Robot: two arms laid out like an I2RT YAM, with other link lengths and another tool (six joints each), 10 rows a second.
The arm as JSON. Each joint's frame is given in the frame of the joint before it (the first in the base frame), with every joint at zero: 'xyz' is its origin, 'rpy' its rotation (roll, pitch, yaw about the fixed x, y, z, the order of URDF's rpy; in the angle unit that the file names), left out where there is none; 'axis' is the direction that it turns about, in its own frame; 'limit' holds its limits. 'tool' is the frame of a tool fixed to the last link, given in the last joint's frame.
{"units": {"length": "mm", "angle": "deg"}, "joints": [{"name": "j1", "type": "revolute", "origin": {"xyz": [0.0, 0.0, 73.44]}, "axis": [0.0, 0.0, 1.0], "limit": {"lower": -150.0, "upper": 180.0}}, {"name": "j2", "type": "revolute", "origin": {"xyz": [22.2, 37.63, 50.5], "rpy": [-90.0, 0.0, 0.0]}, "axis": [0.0, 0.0, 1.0], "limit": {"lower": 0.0, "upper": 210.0}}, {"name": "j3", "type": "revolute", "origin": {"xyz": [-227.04, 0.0, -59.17], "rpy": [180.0, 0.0, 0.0]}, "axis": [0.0, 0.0, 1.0], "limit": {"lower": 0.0, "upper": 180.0}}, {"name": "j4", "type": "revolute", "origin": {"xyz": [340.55, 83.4, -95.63]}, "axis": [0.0, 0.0, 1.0], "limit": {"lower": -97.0, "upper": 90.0}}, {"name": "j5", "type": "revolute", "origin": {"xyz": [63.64, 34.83, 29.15], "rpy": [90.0, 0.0, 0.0]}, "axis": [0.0, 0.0, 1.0], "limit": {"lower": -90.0, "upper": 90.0}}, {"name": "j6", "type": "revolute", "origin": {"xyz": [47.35, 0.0, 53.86], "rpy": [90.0, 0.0, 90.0]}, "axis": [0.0, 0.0, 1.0], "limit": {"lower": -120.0, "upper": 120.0}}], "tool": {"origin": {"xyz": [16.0, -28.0, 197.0], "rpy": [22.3, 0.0, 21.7]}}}
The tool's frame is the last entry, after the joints.
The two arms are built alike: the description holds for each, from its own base.
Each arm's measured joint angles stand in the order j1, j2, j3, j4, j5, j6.
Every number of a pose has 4 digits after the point.
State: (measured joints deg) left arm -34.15 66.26 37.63 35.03 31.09 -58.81; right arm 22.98 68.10 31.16 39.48 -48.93 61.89
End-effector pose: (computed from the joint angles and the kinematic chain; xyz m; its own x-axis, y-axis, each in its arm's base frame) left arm 0.4153 -0.3637 0.2822 -0.7777 -0.2977 0.5537 -0.2801 -0.6244 -0.7291; right arm 0.3874 0.3902 0.1877 0.1466 -0.0175 -0.9890 -0.7515 0.6481 -0.1229
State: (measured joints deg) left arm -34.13 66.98 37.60 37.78 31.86 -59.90; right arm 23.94 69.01 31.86 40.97 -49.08 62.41
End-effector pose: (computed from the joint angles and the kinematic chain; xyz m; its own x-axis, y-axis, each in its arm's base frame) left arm 0.4130 -0.3648 0.2881 -0.7890 -0.2716 0.5512 -0.2805 -0.6389 -0.7163; right arm 0.3829 0.3981 0.1931 0.1586 -0.0031 -0.9873 -0.7627 0.6347 -0.1245
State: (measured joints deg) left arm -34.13 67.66 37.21 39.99 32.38 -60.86; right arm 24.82 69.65 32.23 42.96 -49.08 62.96
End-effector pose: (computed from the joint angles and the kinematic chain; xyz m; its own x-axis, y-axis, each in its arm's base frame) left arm 0.4111 -0.3655 0.2879 -0.7930 -0.2536 0.5539 -0.2863 -0.6475 -0.7062; right arm 0.3783 0.4047 0.1996 0.1764 0.0144 -0.9842 -0.7704 0.6244 -0.1289
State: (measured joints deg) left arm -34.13 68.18 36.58 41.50 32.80 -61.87; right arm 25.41 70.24 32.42 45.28 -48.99 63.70
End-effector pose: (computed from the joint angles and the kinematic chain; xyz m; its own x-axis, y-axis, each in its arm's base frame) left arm 0.4096 -0.3658 0.2833 -0.7897 -0.2407 0.5643 -0.2997 -0.6512 -0.6972; right arm 0.3754 0.4088 0.2061 0.1937 0.0337 -0.9805 -0.7741 0.6192 -0.1316
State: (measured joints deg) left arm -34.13 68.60 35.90 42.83 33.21 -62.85; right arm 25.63 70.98 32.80 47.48 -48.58 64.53
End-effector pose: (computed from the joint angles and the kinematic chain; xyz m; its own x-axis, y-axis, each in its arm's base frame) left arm 0.4079 -0.3660 0.2782 -0.7853 -0.2288 0.5752 -0.3140 -0.6536 -0.6886; right arm 0.3767 0.4102 0.2128 0.2081 0.0516 -0.9768 -0.7710 0.6231 -0.1313
